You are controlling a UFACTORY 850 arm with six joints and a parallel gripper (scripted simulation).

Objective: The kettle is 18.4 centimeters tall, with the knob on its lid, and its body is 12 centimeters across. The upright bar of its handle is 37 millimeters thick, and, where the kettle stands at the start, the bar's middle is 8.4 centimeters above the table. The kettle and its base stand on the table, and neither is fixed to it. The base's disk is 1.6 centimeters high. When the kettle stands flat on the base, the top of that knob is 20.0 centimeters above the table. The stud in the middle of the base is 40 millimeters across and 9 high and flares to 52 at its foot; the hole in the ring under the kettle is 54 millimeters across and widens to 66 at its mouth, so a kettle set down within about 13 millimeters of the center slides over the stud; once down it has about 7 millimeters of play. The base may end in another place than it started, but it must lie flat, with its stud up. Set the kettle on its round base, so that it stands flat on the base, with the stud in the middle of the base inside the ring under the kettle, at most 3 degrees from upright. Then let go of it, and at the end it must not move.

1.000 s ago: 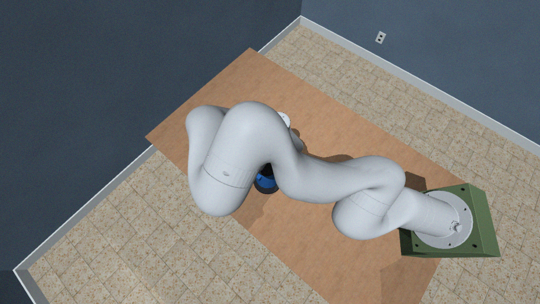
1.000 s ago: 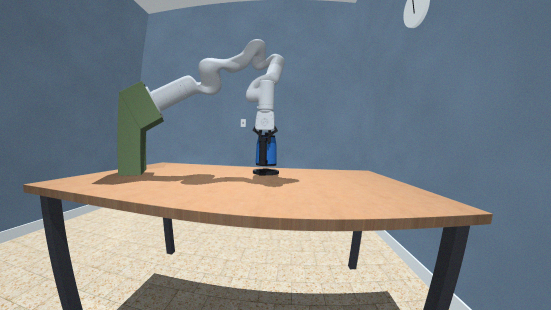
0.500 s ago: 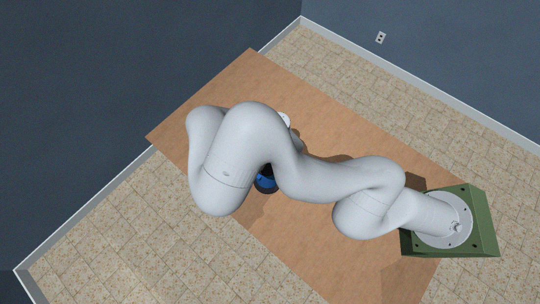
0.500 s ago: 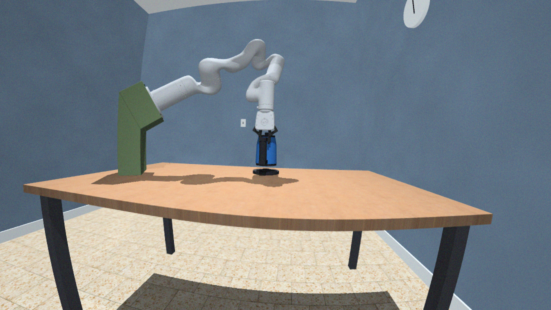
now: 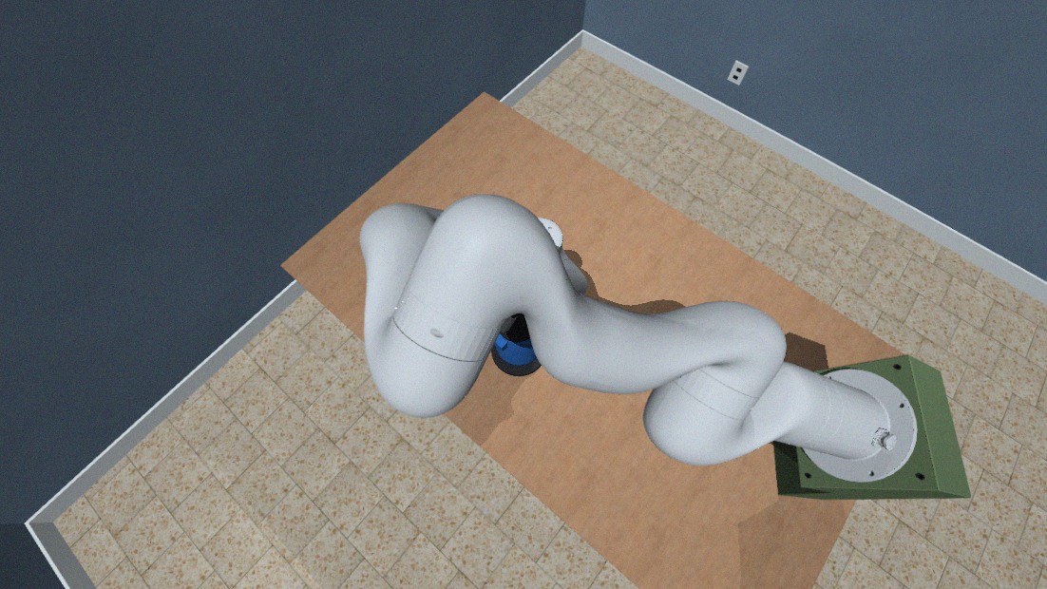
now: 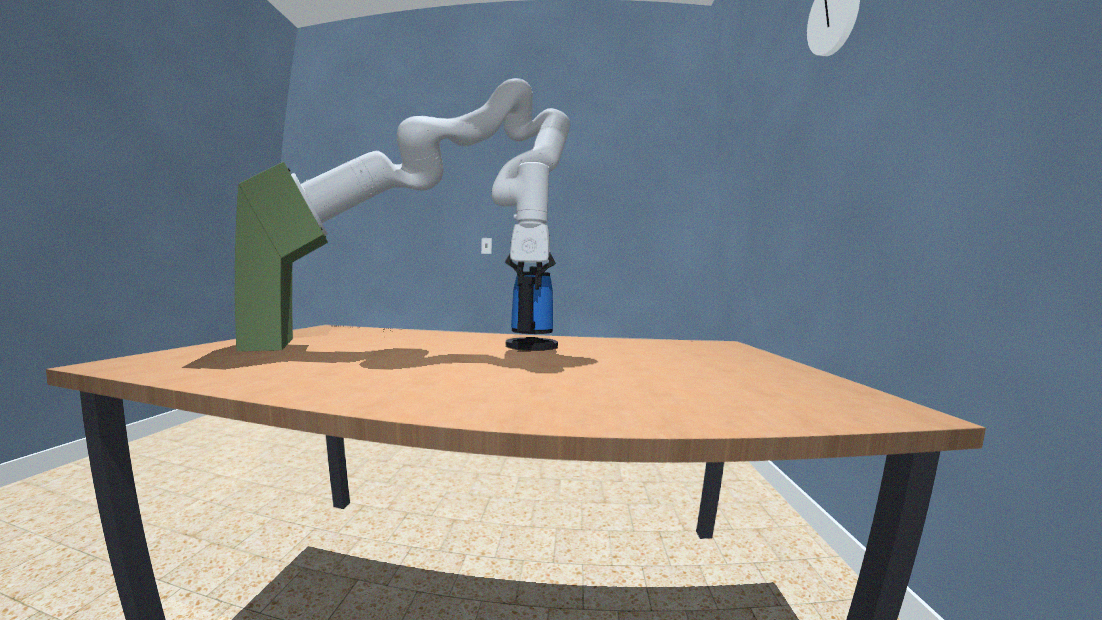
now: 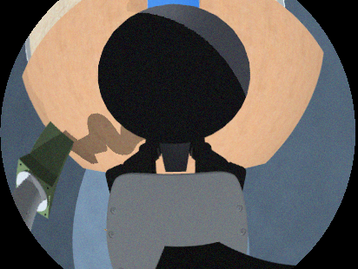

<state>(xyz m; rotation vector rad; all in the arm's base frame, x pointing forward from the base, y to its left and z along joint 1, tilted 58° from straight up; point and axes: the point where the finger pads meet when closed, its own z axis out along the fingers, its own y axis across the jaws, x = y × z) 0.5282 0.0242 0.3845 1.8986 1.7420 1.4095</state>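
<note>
Now: hand 5 cm above the blue kettle, 3 cm to the right of it and 1 cm past it. From my hand the other things lie so: black round base: 17 cm below, 7 cm to the left, 2 cm behind.
</note>
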